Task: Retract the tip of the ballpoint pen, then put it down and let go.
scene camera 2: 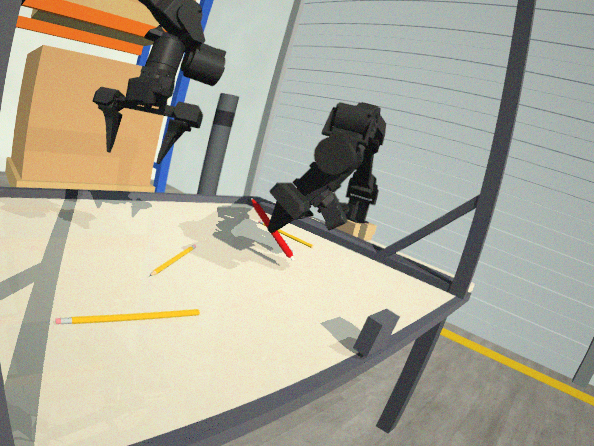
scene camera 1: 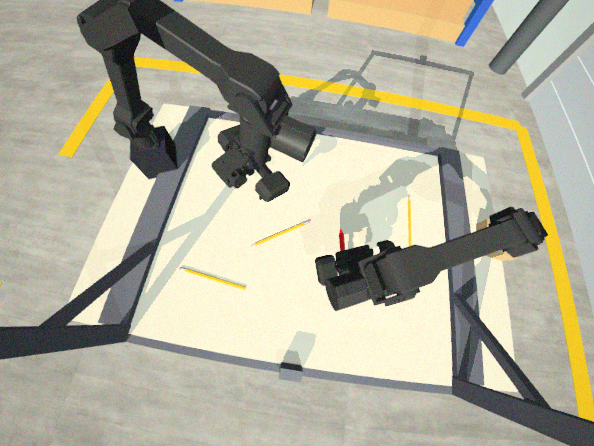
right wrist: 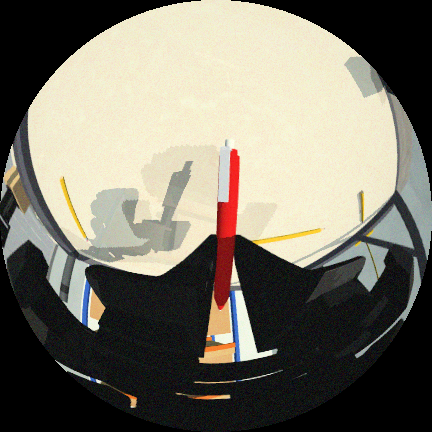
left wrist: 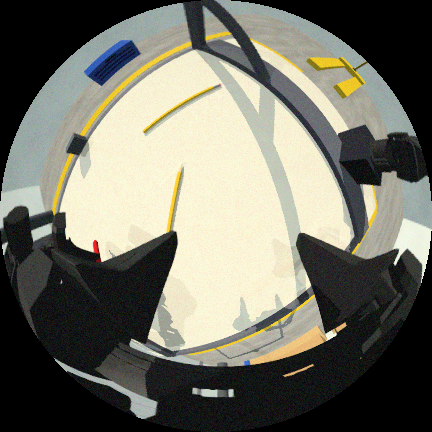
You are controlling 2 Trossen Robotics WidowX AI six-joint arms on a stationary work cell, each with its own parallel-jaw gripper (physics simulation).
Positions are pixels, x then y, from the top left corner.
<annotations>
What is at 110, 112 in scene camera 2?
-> My left gripper.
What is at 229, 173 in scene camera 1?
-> My left gripper.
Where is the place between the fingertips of my right gripper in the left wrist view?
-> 99, 258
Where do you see a dark frame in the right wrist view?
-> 27, 176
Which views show my right gripper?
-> Scene camera 2, scene camera 1, the right wrist view and the left wrist view: all of them.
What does my left gripper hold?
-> Nothing.
</annotations>
